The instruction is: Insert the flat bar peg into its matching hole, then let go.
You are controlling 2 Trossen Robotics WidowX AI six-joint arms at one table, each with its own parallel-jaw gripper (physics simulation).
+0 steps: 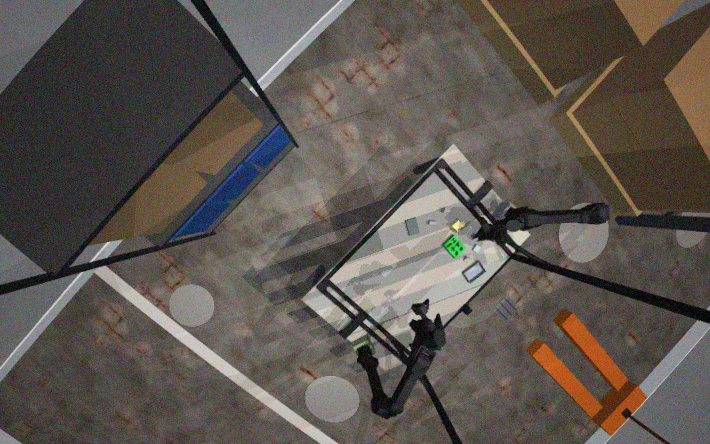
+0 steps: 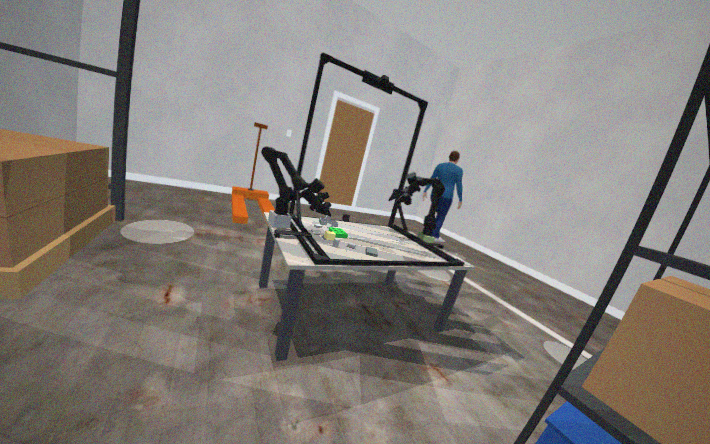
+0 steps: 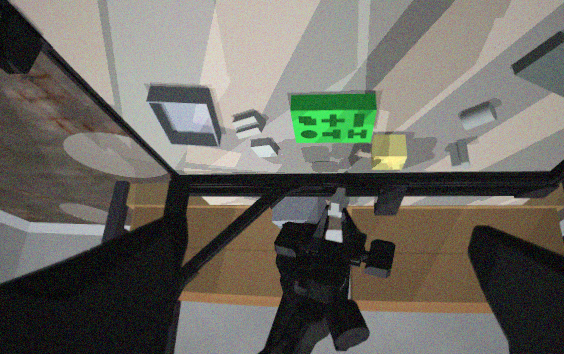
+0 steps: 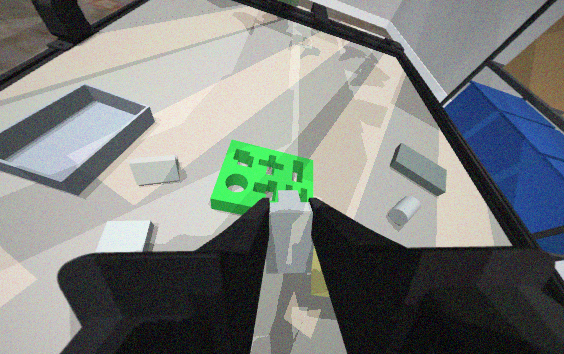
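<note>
The green board (image 1: 454, 246) (image 2: 337, 232) (image 3: 333, 102) (image 4: 224, 200) with several shaped holes lies flat on the table. My right gripper (image 1: 479, 234) (image 2: 323, 206) (image 3: 335, 207) (image 4: 288, 204) is shut on the grey flat bar peg (image 4: 289, 225) (image 3: 335, 210). It holds the peg in the air, a little short of the board's near edge and above a yellow cube (image 1: 458, 225) (image 2: 329, 235) (image 3: 389, 152). My left gripper (image 1: 421, 305) (image 2: 397, 194) is open and empty, raised at the far end of the table, well away from the board.
A grey tray (image 1: 473, 271) (image 3: 158, 95) (image 4: 136, 123), a grey block (image 1: 411, 225) (image 4: 417, 173), a small cylinder (image 4: 403, 210) and two pale blocks (image 3: 247, 123) (image 3: 264, 147) lie around the board. A black frame (image 1: 380, 220) (image 2: 415, 132) borders the table. A person (image 2: 447, 185) stands behind it.
</note>
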